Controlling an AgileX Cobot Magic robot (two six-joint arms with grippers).
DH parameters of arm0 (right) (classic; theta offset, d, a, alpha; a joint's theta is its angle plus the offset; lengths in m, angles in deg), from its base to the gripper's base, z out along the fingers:
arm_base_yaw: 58.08 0.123 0 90
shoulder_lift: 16.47 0 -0.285 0
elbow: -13.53 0 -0.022 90
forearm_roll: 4.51 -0.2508 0 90
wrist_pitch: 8.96 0 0.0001 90
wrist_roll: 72.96 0.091 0 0
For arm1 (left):
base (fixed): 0 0 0 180
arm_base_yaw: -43.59 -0.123 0 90
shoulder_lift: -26.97 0 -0.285 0
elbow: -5.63 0 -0.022 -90
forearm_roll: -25.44 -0.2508 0 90
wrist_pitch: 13.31 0 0.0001 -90
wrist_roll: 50.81 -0.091 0 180
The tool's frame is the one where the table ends.
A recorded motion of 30 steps. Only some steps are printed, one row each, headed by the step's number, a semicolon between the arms.
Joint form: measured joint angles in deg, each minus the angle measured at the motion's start. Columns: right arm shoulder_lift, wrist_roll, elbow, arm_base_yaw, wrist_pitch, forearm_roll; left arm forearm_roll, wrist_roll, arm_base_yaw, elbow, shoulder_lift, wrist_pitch.
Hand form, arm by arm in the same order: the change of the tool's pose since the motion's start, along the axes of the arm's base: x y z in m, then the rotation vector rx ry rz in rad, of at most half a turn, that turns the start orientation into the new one. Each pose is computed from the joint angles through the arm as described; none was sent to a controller.
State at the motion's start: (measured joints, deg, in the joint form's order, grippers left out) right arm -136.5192 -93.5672 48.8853 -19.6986 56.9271 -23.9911; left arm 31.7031 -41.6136 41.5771 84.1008 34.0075 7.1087
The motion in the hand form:
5: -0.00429 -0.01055 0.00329 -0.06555 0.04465 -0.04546; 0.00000 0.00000 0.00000 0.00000 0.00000 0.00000
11: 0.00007 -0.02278 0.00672 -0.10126 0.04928 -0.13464; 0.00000 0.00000 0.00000 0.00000 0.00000 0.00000
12: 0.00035 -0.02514 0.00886 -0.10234 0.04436 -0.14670; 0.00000 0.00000 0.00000 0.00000 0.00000 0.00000
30: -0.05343 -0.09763 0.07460 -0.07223 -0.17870 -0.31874; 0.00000 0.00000 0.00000 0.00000 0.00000 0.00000
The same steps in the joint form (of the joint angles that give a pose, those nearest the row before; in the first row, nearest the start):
5: 1.02 4.02 0.04 -0.28 4.46 3.10; 0.00 0.00 0.00 0.00 0.00 0.00
11: 1.77 8.55 0.04 -1.27 5.61 6.66; 0.00 0.00 0.00 0.00 0.00 0.00
12: 2.09 9.04 0.04 -1.46 5.63 7.15; 0.00 0.00 0.00 0.00 0.00 0.00
30: 22.25 14.97 -13.67 -3.07 0.31 18.00; 0.00 0.00 0.00 0.00 0.00 0.00

